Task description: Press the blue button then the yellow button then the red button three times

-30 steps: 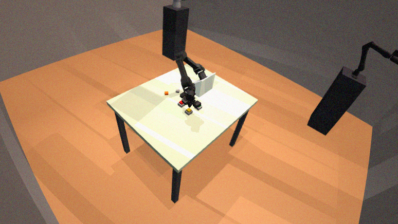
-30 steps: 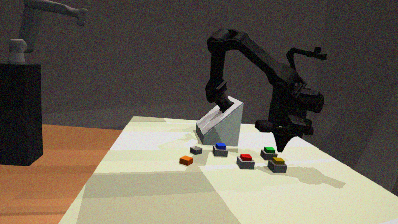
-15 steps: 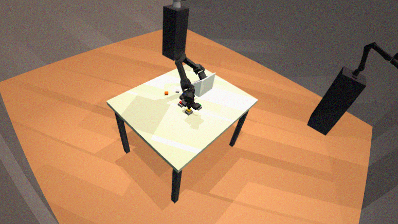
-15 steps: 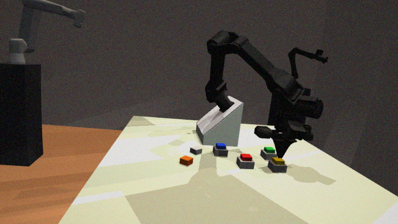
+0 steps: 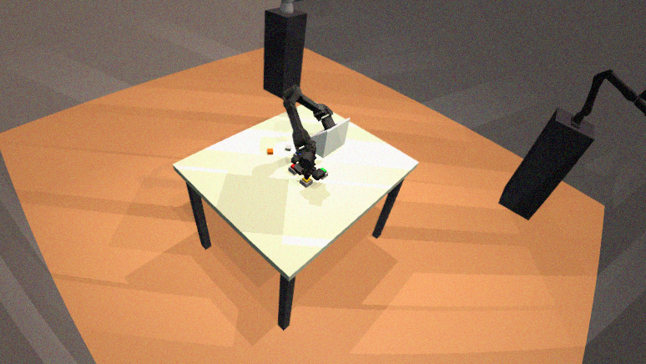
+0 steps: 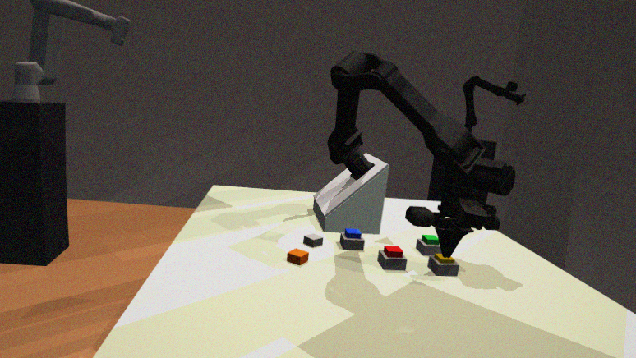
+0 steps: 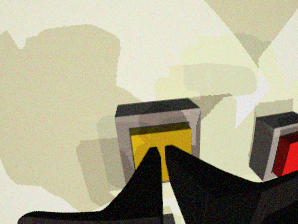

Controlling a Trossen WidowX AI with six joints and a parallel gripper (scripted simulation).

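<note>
My gripper tip is now 1 cm above the yellow button. Round my gripper tip: blue button: 17 cm to the right, 14 cm behind; green button: 11 cm behind, 2 cm to the left; red button: 11 cm to the right, 3 cm behind.
</note>
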